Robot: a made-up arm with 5 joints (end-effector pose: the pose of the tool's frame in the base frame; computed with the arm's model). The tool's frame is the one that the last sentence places.
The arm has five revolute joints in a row. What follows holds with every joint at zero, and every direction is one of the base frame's. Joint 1 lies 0.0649 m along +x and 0.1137 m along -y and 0.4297 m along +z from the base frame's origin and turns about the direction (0.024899, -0.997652, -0.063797). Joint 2 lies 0.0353 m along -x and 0.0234 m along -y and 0.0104 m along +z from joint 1 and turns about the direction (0.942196, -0.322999, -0.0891). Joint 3 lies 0.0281 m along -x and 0.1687 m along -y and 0.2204 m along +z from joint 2 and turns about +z. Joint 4 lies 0.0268 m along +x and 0.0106 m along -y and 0.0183 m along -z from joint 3 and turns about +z. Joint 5 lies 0.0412 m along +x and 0.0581 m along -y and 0.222 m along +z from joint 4 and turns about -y. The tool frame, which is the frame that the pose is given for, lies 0.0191 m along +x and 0.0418 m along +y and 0.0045 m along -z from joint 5; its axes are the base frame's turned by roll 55.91, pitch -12.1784 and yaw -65.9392 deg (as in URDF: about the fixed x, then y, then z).
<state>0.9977 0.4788 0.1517 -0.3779 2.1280</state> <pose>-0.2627 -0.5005 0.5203 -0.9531 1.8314 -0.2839</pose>
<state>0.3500 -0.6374 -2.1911 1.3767 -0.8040</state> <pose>-0.0648 -0.1011 0.8865 0.0246 -0.8029 -1.8495</pose>
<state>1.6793 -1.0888 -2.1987 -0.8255 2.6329</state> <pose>-0.3089 0.1656 0.4507 2.3569 0.4115 0.4883</pose>
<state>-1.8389 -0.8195 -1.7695 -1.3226 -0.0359</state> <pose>0.4857 0.0752 0.3405 -1.4225 -2.0557 -0.4805</pose>
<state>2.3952 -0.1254 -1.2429 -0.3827 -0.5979</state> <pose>-0.1929 -0.2891 0.0317 -2.4304 0.7369 0.9029</pose>
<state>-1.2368 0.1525 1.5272 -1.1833 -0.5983</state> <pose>0.4503 -0.3079 0.5727 0.0091 1.0225 -0.9393</pose>
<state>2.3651 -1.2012 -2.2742 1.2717 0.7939</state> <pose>-0.2823 0.1784 0.2623 0.1596 1.9064 0.4602</pose>
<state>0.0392 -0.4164 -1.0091 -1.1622 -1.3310</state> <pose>0.0156 -0.1879 0.9009 -0.4693 0.2837 2.9574</pose>
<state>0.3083 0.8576 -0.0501 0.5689 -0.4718</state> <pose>-0.0795 -0.5498 0.5621 1.4945 -0.4756 -0.4255</pose>
